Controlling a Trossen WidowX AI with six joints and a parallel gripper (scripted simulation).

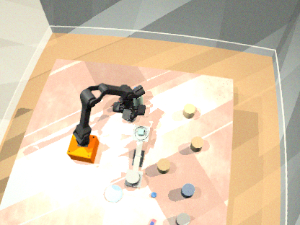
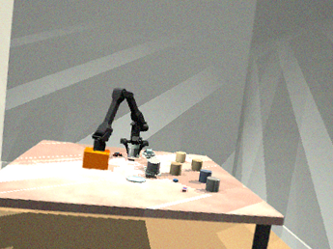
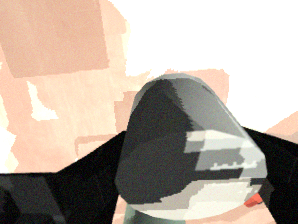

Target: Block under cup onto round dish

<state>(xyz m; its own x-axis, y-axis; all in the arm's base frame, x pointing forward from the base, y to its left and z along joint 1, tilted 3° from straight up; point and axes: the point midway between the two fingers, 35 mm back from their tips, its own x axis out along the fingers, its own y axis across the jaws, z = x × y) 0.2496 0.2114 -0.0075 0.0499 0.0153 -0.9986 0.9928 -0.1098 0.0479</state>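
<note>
The round light-blue dish is 48 cm to the right of my gripper tip, 6 cm behind it and 3 cm below it. From my gripper tip the other things lie so: balance: 26 cm to the right, 6 cm ahead; then small blue piece: 47 cm to the right, 16 cm ahead, 3 cm below; then grey cup: 2 cm to the left, 1 cm above.
</note>
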